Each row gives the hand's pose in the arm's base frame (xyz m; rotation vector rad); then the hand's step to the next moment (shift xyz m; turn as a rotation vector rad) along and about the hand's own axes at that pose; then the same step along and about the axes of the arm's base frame.
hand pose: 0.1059 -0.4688 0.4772 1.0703 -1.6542 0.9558
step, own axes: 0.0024 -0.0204 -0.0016 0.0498 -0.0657 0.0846
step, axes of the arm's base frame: 0.0191 -0.0056 0.0052 0.0281 -0.1102 0.0319
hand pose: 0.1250 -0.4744 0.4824 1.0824 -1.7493 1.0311
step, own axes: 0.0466 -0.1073 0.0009 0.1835 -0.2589 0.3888
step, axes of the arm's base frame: 0.0857 -0.0449 0.0658 0.1025 -0.4819 0.0955
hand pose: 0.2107 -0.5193 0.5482 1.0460 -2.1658 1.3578
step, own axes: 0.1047 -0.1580 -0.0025 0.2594 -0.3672 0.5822
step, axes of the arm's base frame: 0.0508 -0.0793 0.1645 0.1479 -0.7104 0.1207
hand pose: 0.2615 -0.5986 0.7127 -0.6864 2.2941 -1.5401
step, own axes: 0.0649 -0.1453 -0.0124 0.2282 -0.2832 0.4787
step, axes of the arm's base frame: -0.0284 -0.0707 0.1403 0.1049 -0.5862 0.0823
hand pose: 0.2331 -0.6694 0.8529 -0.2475 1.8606 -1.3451
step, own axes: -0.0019 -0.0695 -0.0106 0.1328 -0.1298 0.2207
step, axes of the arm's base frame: -0.0261 -0.0201 0.0621 0.0306 -0.2858 0.0237
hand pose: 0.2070 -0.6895 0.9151 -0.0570 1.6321 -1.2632
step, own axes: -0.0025 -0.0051 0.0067 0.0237 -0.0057 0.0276
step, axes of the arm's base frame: 0.0034 -0.0055 0.0060 0.0058 -0.0351 -0.0096
